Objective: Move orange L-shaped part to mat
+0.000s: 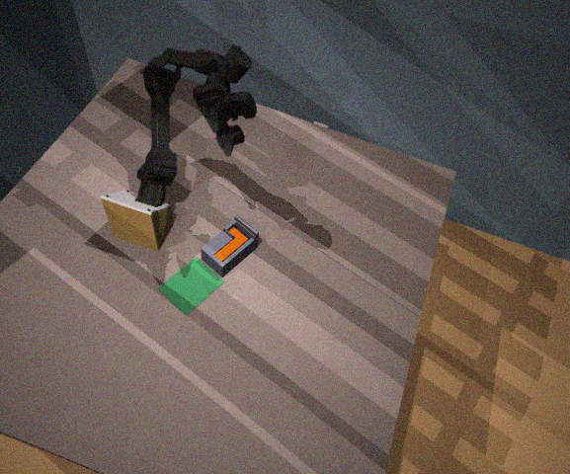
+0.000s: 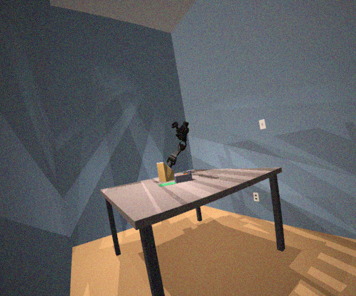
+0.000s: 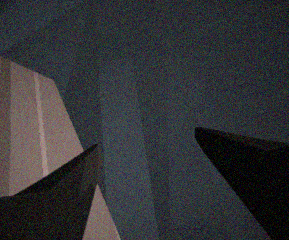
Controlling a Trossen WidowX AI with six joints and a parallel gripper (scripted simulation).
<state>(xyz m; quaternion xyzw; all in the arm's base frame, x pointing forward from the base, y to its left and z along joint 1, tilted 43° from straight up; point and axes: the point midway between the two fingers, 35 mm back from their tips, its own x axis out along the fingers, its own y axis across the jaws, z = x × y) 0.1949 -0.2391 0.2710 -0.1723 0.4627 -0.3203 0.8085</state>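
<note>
The orange L-shaped part lies 430 mm below my gripper tip, 20 mm ahead of it and 10 mm to the left of it. From my gripper tip the other things lie so: green mat 500 mm below, 130 mm to the right, 50 mm behind.
</note>
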